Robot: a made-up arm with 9 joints. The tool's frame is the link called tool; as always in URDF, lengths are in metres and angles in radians. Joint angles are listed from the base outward. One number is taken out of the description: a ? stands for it. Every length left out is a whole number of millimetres.
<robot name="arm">
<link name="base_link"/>
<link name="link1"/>
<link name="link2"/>
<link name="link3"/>
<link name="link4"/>
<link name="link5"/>
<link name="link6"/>
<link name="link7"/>
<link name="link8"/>
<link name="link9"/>
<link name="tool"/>
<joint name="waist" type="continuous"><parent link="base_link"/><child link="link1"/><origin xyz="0 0 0.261"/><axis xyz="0 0 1"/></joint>
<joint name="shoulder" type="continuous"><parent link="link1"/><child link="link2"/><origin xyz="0.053 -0.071 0"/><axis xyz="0 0 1"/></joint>
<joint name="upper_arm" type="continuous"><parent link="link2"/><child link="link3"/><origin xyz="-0.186 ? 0" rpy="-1.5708 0 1.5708"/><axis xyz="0 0 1"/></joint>
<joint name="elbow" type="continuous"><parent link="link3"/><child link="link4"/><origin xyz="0.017 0.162 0" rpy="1.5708 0 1.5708"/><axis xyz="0 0 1"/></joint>
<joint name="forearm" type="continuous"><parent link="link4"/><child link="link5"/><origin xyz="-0.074 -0.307 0" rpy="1.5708 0 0"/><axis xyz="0 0 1"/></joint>
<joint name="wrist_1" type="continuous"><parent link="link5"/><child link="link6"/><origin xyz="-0.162 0.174 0" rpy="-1.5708 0 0"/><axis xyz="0 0 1"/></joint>
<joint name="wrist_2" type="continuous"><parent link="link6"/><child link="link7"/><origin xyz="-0.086 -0.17 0" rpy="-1.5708 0 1.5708"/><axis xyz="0 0 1"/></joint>
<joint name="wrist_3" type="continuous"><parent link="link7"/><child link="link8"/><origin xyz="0.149 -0.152 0" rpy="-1.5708 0 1.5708"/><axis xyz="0 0 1"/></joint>
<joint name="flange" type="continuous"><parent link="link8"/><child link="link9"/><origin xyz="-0.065 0.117 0" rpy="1.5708 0 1.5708"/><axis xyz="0 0 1"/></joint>
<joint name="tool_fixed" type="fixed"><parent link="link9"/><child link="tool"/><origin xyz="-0.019 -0.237 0" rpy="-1.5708 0 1.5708"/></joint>
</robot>
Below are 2 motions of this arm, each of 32 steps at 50 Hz.
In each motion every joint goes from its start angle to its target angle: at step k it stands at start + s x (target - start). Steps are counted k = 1, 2, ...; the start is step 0. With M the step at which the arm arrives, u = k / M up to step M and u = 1 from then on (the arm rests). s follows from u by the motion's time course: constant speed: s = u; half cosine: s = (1 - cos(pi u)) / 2; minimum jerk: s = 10 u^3 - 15 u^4 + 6 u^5.
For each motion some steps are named. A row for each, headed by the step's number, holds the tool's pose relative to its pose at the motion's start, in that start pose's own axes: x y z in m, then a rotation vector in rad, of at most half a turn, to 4 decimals.
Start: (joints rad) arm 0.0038 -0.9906 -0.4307 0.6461 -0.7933 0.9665 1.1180 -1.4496 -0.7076
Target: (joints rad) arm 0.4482 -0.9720 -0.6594 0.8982 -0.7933 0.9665 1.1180 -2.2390 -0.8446
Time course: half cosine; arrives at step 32
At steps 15, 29, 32:
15: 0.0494 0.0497 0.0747 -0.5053 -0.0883 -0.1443
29: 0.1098 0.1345 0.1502 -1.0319 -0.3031 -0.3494
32: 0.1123 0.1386 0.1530 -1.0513 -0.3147 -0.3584

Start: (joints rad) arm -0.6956 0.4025 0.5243 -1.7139 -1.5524 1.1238 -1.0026 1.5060 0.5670
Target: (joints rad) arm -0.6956 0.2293 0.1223 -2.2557 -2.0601 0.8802 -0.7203 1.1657 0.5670
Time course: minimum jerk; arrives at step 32
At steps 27, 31, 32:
27: 0.3678 -0.1675 -0.3705 -0.5319 -0.5721 0.1177
31: 0.3825 -0.1774 -0.3756 -0.5523 -0.5899 0.1224
32: 0.3826 -0.1775 -0.3757 -0.5525 -0.5901 0.1225

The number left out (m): 0.066
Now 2 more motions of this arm.
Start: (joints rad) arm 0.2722 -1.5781 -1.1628 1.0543 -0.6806 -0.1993 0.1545 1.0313 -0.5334
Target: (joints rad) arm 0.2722 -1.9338 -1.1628 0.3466 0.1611 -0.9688 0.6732 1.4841 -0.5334
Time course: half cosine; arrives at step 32
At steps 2, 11, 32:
2: -0.0042 -0.0008 0.0039 0.0024 -0.0111 0.0150
11: -0.1153 -0.0396 0.0729 0.0014 -0.2976 0.4140
32: -0.2697 -0.2450 0.0894 -0.6326 -1.0040 1.3585

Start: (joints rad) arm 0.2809 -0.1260 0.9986 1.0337 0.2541 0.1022 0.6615 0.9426 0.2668
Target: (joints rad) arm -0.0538 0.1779 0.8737 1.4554 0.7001 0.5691 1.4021 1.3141 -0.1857
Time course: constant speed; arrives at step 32
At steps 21, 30, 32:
21: 0.0794 -0.2505 0.3741 0.9556 0.7751 0.0428
30: 0.1277 -0.4622 0.4055 1.3920 1.0232 0.2057
32: 0.1358 -0.5109 0.3983 1.4886 1.0684 0.2562

